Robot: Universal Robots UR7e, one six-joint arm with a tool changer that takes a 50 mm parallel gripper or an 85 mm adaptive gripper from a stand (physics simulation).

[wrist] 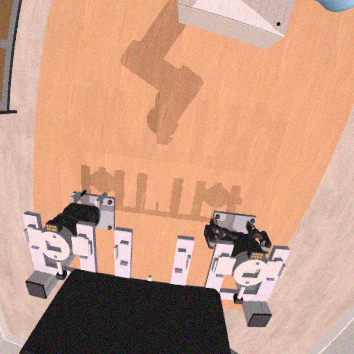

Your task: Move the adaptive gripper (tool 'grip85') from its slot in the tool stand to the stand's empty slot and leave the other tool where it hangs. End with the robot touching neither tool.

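Places are measured from the arm's base along level axes (x ahead, y left, z up), in metres.
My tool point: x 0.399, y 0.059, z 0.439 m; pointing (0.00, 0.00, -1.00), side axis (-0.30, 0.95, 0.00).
Note:
Behind a point stands the place of what it marks.
The adaptive gripper (245,244), black with two linkage fingers spread apart, hangs in the right slot of the tool stand (181,267) @[x 0.580, y 0.156, z 0.178 m], above a bolted metal plate. A pale round coupling disc tops it. The other tool (82,214) @[x 0.608, y -0.065, z 0.110 m], with a thick black body, hangs in the left slot above a similar plate. The middle slot, between two pale uprights, holds no tool. The black wrist housing (130,317) covers the bottom of the view and hides part of the stand. No gripper shows on the arm, and its flange is out of view.
A pale box (230,29) @[x 0.109, y 0.057, z -0.057 m] with a sloped top stands at the upper right, with part of a blue object (337,4) beyond it. A dark-edged frame (7,85) is at the left edge. The stand has grey square end blocks (37,287) @[x 0.745, y -0.084, z 0.212 m] (258,318) @[x 0.612, y 0.343, z 0.212 m]. Shadows of the arm and stand cross the wooden top.

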